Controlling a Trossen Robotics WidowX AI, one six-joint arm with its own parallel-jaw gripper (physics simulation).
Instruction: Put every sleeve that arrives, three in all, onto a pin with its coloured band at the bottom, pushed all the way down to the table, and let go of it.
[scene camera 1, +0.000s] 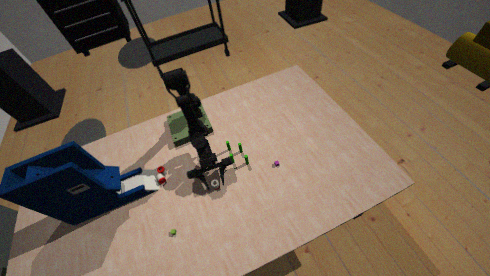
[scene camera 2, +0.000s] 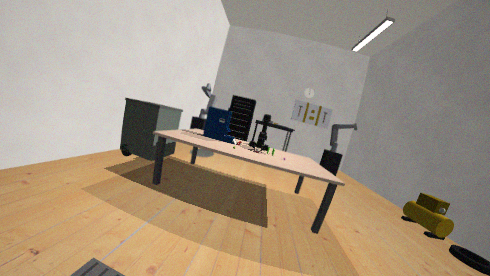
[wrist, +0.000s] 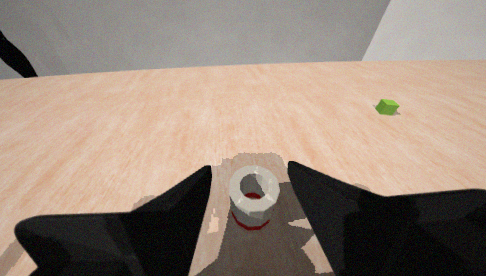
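A grey sleeve (scene camera 1: 214, 183) (wrist: 250, 216) stands upright on the table, its red band at the bottom, hole facing up. My gripper (scene camera 1: 214, 187) (wrist: 249, 168) is open, with one finger on each side of this sleeve and a gap to both. Several thin green pins stand upright to the right of the gripper in scene camera 1, among them a front right pin (scene camera 1: 246, 160) and a back left pin (scene camera 1: 228, 146); no sleeve shows on them. Two more red-banded sleeves, a back one (scene camera 1: 160, 170) and a front one (scene camera 1: 162, 181), are at the chute's end; their exact poses are too small to tell.
A blue dispenser (scene camera 1: 75, 188) (scene camera 2: 218, 122) with a white chute (scene camera 1: 137, 184) stands at the left. A green base plate (scene camera 1: 178, 131) lies under the arm. A purple cube (scene camera 1: 276, 163) lies right of the pins, a lime-green cube (scene camera 1: 173, 232) (wrist: 387, 107) towards the front left.
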